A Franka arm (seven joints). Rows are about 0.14 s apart.
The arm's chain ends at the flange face. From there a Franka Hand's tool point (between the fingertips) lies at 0.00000 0.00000 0.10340 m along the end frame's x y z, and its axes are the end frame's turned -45 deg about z.
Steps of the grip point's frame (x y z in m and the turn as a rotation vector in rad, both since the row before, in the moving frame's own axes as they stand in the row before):
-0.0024, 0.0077, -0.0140, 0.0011, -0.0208, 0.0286
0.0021, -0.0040, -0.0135, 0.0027, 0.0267, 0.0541
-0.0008, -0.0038, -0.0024, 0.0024, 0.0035, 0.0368
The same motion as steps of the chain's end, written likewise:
0.0054, 0.0057, -0.0140, -0.0139, -0.0155, 0.0286
-0.0032, -0.0022, -0.0135, 0.0208, 0.0170, 0.0541
-0.0033, -0.0017, -0.0024, 0.0042, 0.0008, 0.0368

